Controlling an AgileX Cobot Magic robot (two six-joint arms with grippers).
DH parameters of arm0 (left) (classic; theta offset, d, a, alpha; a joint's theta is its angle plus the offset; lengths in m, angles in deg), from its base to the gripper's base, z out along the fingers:
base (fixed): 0 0 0 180
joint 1: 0 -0.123 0 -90
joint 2: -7.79 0 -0.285 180
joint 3: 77.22 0 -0.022 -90
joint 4: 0 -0.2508 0 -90
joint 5: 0 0 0.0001 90
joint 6: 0 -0.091 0 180
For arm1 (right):
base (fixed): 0 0 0 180
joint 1: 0 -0.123 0 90
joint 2: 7.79 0 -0.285 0
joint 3: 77.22 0 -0.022 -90
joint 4: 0 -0.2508 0 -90
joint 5: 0 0 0.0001 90
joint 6: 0 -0.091 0 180
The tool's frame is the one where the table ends.
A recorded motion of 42 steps. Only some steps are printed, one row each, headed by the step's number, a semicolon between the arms.
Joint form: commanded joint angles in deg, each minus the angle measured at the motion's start. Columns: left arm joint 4, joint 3, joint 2, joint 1, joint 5, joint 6; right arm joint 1, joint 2, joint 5, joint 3, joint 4, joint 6.
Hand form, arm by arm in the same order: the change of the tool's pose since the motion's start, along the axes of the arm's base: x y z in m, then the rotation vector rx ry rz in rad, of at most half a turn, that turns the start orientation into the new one. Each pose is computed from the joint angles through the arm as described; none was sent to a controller.
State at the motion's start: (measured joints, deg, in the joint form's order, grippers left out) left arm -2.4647 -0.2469 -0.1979 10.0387 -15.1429 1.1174; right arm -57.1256 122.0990 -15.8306 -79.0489 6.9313 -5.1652
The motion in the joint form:
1: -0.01 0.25 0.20 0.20 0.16 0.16; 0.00 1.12 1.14 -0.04 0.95 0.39
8: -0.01 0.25 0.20 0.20 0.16 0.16; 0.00 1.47 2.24 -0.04 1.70 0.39
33: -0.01 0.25 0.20 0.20 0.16 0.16; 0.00 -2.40 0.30 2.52 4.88 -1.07
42: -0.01 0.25 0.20 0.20 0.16 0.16; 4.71 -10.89 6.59 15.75 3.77 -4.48
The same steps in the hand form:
1: -0.0001 -0.0002 -0.0010 -0.0029 -0.0015 -0.0031; 0.0011 0.0013 -0.0075 -0.0078 -0.0133 0.0178
8: -0.0001 -0.0002 -0.0010 -0.0029 -0.0015 -0.0031; 0.0019 0.0025 -0.0092 -0.0016 -0.0274 0.0282
33: -0.0001 -0.0002 -0.0010 -0.0029 -0.0015 -0.0031; -0.0033 -0.0088 0.0075 -0.0268 -0.0487 0.0382
42: -0.0001 -0.0002 -0.0010 -0.0029 -0.0015 -0.0031; -0.0037 -0.0646 0.0149 0.0306 -0.0110 -0.0885

